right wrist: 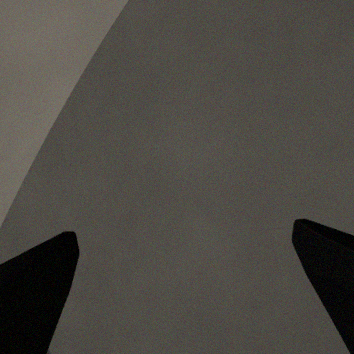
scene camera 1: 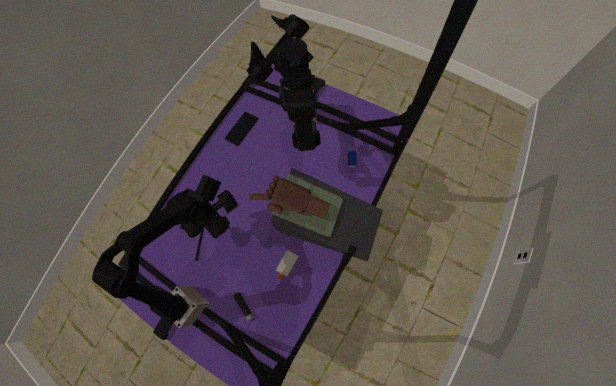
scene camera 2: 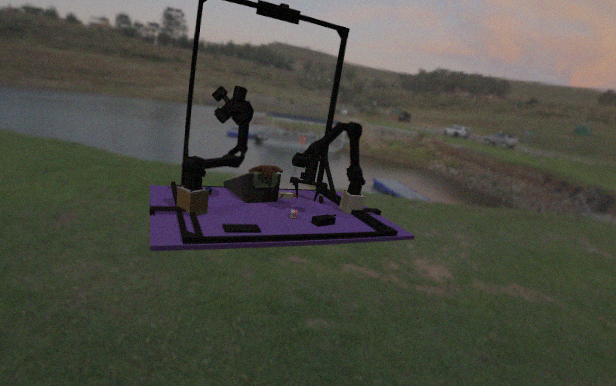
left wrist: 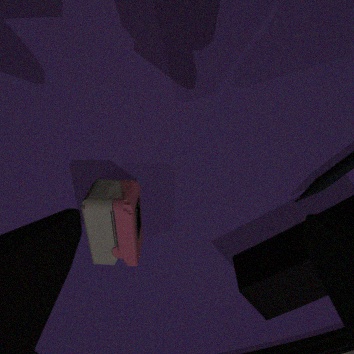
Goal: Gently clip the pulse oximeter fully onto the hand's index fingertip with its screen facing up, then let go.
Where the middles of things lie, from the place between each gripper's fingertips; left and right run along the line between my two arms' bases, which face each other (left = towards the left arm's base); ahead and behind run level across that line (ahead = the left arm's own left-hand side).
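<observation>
Pulse oximeter (left wrist: 111, 210): 70 mm below my left hand, 70 mm to the right of it, 30 mm ahead of it. Dark grey plate (scene camera 1: 357, 223): 40 mm below my left hand, 180 mm to the right of it, 340 mm behind it. Going by their middles, of the things named here the pulse oximeter is the nearest to my left hand.
My right hand is 480 mm above the pulse oximeter, 380 mm to the right of it and 50 mm short of it. The dark grey plate is 450 mm below my right hand, 270 mm to the left of it and 320 mm behind it. By its middle, the plate is nearer to my left hand than to my right hand.
</observation>
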